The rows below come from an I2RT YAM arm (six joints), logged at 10 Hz.
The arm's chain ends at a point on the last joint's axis. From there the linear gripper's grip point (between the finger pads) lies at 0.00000 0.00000 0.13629 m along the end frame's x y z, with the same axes.
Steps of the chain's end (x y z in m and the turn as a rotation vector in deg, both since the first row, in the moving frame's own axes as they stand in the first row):
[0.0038 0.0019 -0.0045 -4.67 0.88 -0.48]
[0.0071 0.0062 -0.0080 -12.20 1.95 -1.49]
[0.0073 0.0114 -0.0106 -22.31 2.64 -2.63]
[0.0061 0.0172 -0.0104 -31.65 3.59 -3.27]
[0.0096 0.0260 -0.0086 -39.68 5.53 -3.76]
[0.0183 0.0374 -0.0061 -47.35 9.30 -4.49]
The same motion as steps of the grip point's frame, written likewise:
[0.0059 0.0130 -0.0050 -4.67 0.88 -0.48]
[0.0121 0.0349 -0.0112 -12.20 1.95 -1.49]
[0.0146 0.0630 -0.0209 -22.31 2.64 -2.63]
[0.0163 0.0884 -0.0309 -31.65 3.59 -3.27]
[0.0247 0.1124 -0.0406 -39.68 5.53 -3.76]
[0.0420 0.1363 -0.0516 -47.35 9.30 -4.49]

